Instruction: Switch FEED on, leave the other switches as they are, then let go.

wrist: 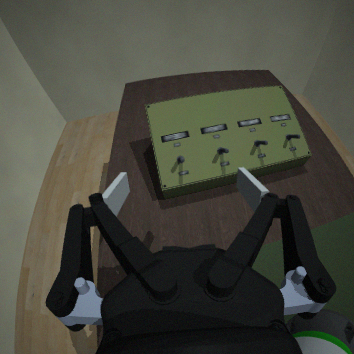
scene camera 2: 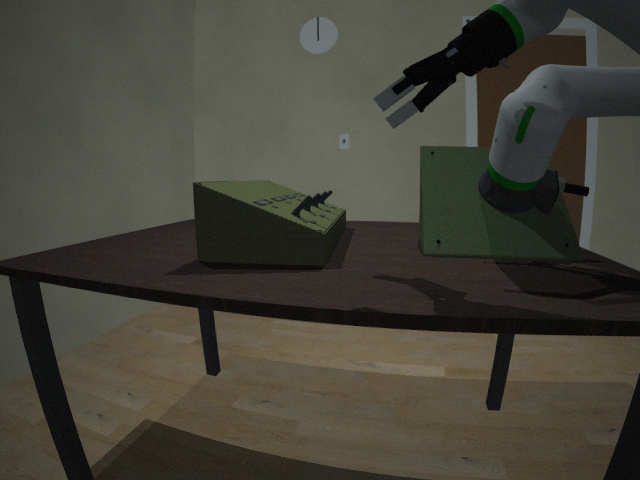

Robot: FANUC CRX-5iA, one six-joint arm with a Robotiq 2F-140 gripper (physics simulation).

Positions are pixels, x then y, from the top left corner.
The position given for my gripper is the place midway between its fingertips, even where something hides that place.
My gripper shows in the wrist view (182,179) and in scene camera 2 (384,115). The same spot on a green switch box: (wrist: 195,127) is (scene camera 2: 267,198).
